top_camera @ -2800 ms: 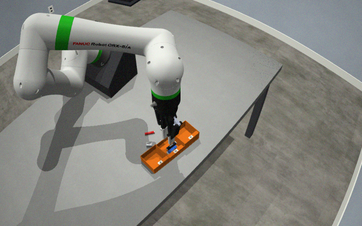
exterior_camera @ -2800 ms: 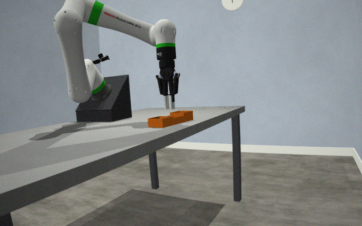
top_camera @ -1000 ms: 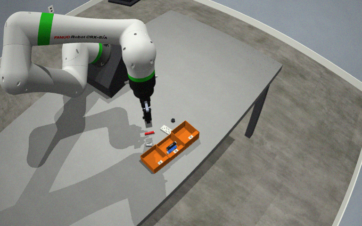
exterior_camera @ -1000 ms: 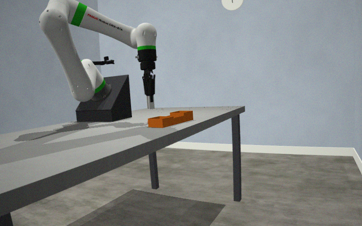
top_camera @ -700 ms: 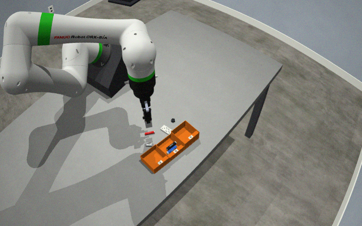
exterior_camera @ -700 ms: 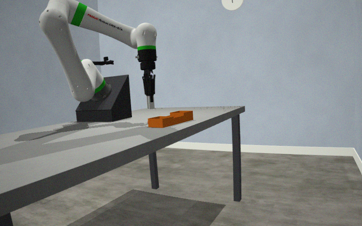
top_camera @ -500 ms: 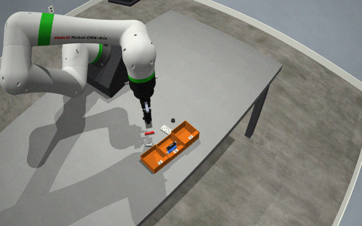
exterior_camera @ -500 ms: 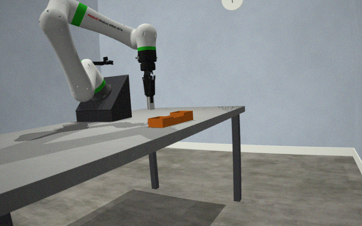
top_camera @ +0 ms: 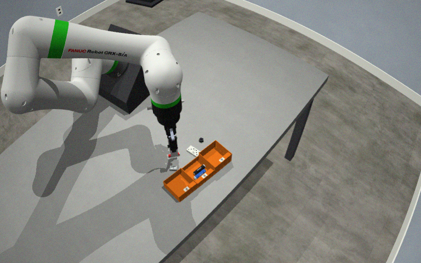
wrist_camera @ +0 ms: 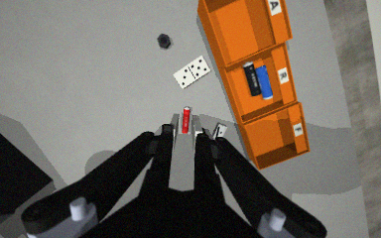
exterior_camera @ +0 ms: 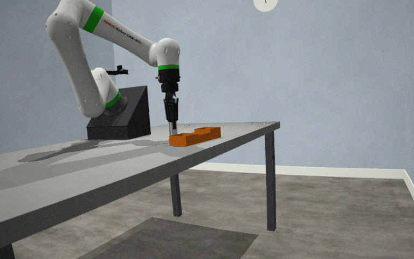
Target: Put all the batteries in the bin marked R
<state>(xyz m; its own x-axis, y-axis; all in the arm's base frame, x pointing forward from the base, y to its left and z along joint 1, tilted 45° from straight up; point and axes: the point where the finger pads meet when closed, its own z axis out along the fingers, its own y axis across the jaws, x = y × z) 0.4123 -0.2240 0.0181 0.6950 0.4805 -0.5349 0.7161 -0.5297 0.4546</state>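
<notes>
The red battery lies 5 cm below my hand. Also, from my hand: orange bin 12 cm ahead, 2 cm to the right, 3 cm below; then black battery 12 cm ahead, 1 cm to the right, 4 cm below; then white domino 5 cm ahead, 5 cm to the left, 5 cm below.
</notes>
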